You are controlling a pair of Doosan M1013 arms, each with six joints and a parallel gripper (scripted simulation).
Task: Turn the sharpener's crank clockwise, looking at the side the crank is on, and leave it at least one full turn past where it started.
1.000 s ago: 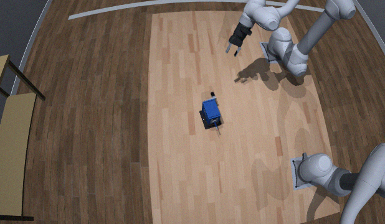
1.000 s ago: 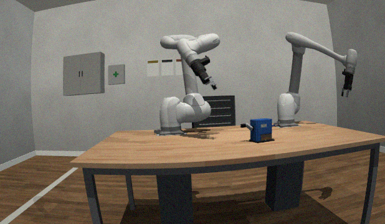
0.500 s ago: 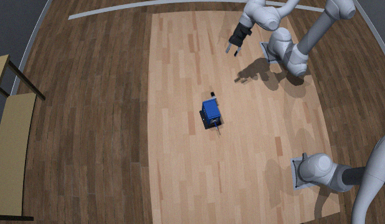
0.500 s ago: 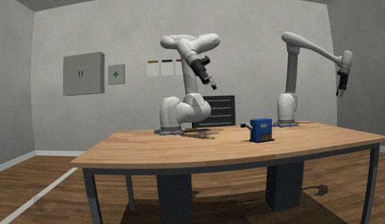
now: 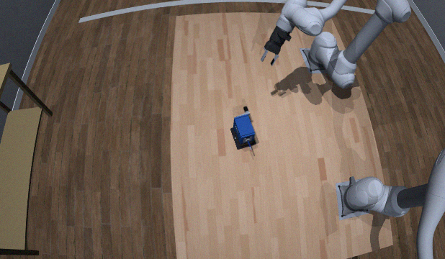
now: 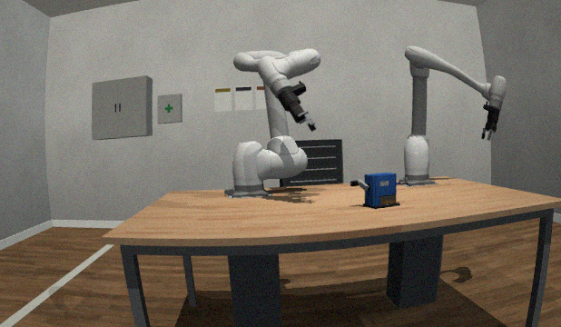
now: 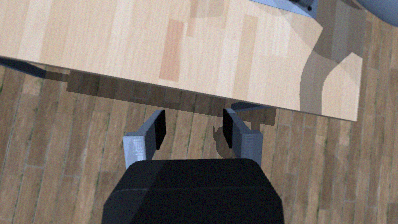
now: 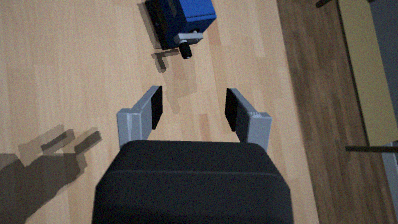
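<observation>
Now: the black knob 12 cm ahead of my right hand, 14 cm to the left of it and 24 cm below it.
</observation>
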